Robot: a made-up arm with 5 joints. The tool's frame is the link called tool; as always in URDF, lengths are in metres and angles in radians. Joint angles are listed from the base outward. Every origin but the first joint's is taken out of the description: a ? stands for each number. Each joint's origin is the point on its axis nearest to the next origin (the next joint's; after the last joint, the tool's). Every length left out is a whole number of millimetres.
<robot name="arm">
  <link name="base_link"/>
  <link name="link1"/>
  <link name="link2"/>
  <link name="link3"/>
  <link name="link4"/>
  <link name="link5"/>
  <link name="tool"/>
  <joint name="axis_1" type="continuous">
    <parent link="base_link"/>
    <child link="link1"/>
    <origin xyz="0.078 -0.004 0.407" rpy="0 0 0"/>
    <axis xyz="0 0 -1"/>
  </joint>
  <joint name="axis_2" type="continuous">
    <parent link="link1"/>
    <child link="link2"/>
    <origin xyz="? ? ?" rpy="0 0 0"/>
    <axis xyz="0 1 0"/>
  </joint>
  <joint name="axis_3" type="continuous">
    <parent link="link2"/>
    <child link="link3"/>
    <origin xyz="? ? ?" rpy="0 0 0"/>
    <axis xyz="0 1 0"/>
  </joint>
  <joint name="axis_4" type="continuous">
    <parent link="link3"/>
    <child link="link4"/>
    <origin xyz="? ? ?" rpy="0 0 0"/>
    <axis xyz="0 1 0"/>
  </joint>
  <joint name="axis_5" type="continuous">
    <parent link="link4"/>
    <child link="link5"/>
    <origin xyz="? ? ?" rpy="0 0 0"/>
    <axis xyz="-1 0 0"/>
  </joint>
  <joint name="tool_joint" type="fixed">
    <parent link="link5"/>
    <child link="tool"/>
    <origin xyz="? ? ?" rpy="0 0 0"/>
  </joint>
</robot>
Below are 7 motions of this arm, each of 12 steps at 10 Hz.
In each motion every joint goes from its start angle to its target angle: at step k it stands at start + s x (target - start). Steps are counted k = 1, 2, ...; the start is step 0. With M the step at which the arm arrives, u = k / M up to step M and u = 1 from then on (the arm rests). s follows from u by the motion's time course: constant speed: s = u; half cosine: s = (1 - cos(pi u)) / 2; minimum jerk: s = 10 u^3 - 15 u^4 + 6 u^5.
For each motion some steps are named. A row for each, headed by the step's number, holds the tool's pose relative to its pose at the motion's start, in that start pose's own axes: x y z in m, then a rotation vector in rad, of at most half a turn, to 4 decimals.
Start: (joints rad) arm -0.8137 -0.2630 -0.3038 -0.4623 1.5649
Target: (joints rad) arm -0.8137 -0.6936 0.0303 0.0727 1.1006
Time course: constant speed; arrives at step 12
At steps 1, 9, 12:
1: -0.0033 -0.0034 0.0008 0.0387 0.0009 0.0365
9: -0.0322 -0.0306 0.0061 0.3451 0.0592 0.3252
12: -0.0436 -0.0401 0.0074 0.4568 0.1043 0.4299

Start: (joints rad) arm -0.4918 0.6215 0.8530 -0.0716 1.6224
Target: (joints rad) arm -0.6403 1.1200 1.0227 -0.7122 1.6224
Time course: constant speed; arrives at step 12
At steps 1, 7, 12:
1: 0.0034 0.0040 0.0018 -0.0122 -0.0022 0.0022
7: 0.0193 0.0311 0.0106 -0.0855 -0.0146 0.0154
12: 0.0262 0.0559 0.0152 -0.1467 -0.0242 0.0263

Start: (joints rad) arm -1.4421 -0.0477 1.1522 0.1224 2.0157
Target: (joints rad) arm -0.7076 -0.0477 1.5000 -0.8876 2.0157
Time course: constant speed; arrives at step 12
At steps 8, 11, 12:
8: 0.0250 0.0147 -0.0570 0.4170 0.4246 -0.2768
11: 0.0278 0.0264 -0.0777 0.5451 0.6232 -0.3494
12: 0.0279 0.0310 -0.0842 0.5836 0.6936 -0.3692

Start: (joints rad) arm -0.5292 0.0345 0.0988 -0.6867 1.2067
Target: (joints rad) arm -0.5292 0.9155 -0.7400 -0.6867 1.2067
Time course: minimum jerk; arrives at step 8
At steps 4, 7, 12:
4: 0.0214 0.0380 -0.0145 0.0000 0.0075 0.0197
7: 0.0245 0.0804 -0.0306 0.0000 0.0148 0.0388
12: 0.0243 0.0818 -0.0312 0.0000 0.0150 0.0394

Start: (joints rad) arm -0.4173 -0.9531 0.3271 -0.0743 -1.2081
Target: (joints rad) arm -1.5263 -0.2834 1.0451 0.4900 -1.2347
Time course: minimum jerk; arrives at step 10
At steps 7, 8, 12:
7: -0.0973 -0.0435 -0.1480 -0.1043 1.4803 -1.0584
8: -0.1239 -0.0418 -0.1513 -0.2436 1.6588 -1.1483
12: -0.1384 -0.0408 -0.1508 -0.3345 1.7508 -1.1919

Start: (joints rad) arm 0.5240 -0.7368 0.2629 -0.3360 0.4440
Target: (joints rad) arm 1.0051 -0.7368 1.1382 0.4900 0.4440
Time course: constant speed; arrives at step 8
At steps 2, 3, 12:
2: -0.0072 0.0011 -0.0437 -0.0681 0.4267 0.0920
3: -0.0152 -0.0005 -0.0637 -0.0865 0.6441 0.1272
12: -0.0836 -0.0151 -0.1264 0.0221 1.7366 0.2250

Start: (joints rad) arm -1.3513 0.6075 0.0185 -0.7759 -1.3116
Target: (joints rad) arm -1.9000 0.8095 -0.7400 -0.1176 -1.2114
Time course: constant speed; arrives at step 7
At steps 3, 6, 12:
3: 0.0034 0.0295 -0.0595 -0.0127 0.2361 0.0229
6: -0.0147 0.0629 -0.1171 -0.0344 0.4721 0.0574
12: -0.0254 0.0743 -0.1346 -0.0434 0.5505 0.0717

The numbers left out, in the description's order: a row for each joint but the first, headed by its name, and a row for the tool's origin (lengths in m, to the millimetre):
axis_2: 0.069 0.044 0
axis_3: 0.022 0 0.1
axis_4: 0.096 0 0.01
axis_5: 0.036 0 -0.019
tool: 0 0.022 0.025

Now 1 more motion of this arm.
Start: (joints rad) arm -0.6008 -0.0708 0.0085 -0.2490 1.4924
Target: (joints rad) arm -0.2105 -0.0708 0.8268 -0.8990 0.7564
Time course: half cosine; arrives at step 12
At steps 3, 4, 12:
3: 0.0003 0.0095 -0.0118 0.0909 0.0574 0.0172
4: -0.0004 0.0157 -0.0203 0.1559 0.0994 0.0256
12: -0.0299 0.0464 -0.0787 0.6373 0.4222 -0.0147

